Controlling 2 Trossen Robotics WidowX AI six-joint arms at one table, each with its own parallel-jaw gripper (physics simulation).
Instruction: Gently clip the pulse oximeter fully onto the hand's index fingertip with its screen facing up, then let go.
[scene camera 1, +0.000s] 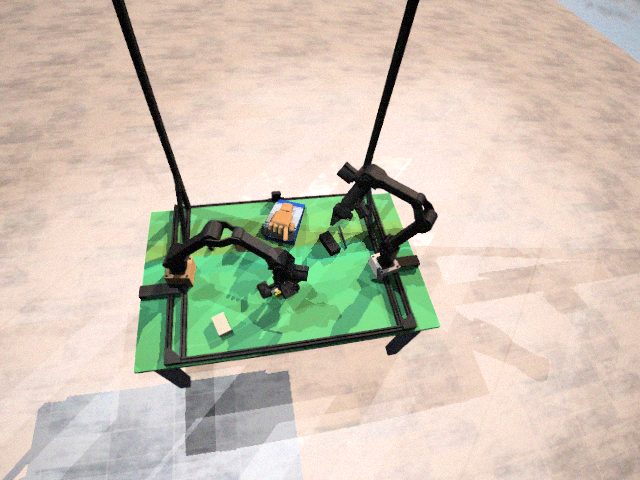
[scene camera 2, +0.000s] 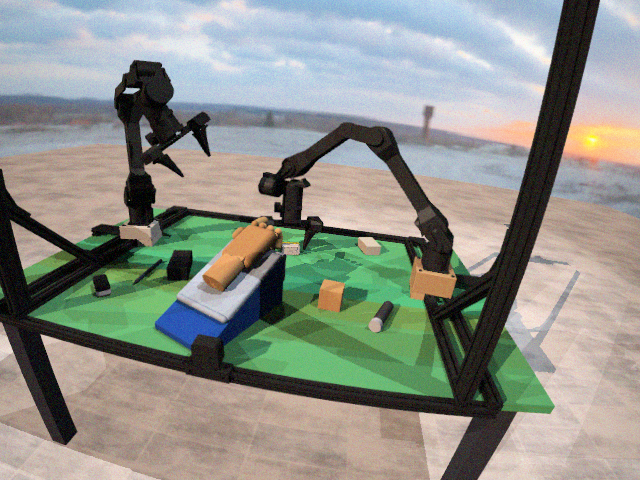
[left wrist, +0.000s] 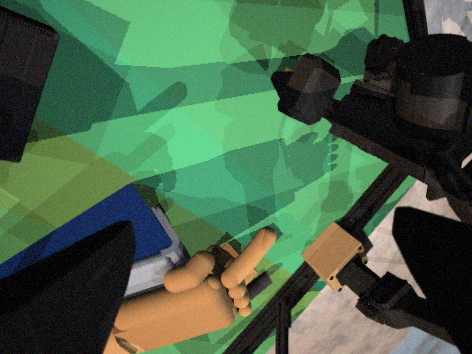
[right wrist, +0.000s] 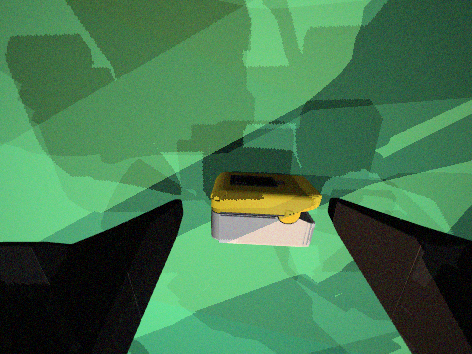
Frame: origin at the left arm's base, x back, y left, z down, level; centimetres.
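Where they show: left gripper, fingertip midpoint: (scene camera 1: 333, 222) (scene camera 2: 196, 166) (left wrist: 264, 227); right gripper, fingertip midpoint: (scene camera 2: 289, 249) (right wrist: 255, 205); left arm's base, link origin: (scene camera 1: 385, 261) (scene camera 2: 141, 222); right arm's base, link origin: (scene camera 1: 178, 267) (scene camera 2: 434, 267) (left wrist: 349, 269).
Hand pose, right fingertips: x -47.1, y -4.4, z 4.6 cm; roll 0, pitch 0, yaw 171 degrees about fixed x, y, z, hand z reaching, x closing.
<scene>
Things, the pixels of their top centre, and the offset from my right fingertips.
- pulse oximeter, top centre: (right wrist: 265, 221) (scene camera 2: 290, 243) (scene camera 1: 280, 289) dx -0.3, dy +0.2, dz -1.9 cm
- black block, top centre: (left wrist: 3, 93) (scene camera 2: 180, 258) (scene camera 1: 330, 241) dx +28.8, dy -14.8, dz -2.3 cm
- dark pen, top centre: (scene camera 2: 147, 270) dx +36.8, dy -17.5, dz +0.3 cm
- small black object, top centre: (scene camera 2: 100, 279) dx +43.9, dy -27.5, dz -2.0 cm
- orange block, top centre: (left wrist: 241, 279) (scene camera 2: 332, 286) dx -9.4, dy -28.0, dz -3.8 cm
- dark cylinder, top centre: (left wrist: 252, 299) (scene camera 2: 383, 310) dx -20.0, dy -33.9, dz -1.5 cm
- cream block, top centre: (scene camera 2: 369, 241) (scene camera 1: 221, 323) dx -26.5, dy +6.1, dz -1.8 cm
The pulse oximeter (scene camera 1: 277, 292) (scene camera 2: 291, 248) (right wrist: 262, 210) has a yellow top with a dark screen and a grey-white lower part; it lies on the green table. My right gripper (right wrist: 255, 205) is open, with one finger on either side of the oximeter and a gap on both sides. In the left wrist view, the right gripper hides most of the oximeter. The orange-tan hand (scene camera 1: 282, 217) (scene camera 2: 248, 245) (left wrist: 175, 312) rests on a blue wedge (scene camera 2: 248, 312) (left wrist: 120, 210) with a grey pad, its index finger (scene camera 1: 285, 233) (left wrist: 250, 257) extended. My left gripper (scene camera 2: 195, 165) (left wrist: 264, 227) is open and empty, high above the table.
A black block (scene camera 1: 329, 242) (scene camera 2: 179, 265), a dark pen (scene camera 2: 147, 272) and a small black object (scene camera 2: 101, 284) lie left of the wedge in scene camera 2. An orange block (scene camera 2: 331, 295), a dark cylinder (scene camera 2: 381, 316) and a cream block (scene camera 1: 221, 323) (scene camera 2: 369, 245) lie to its right.
</scene>
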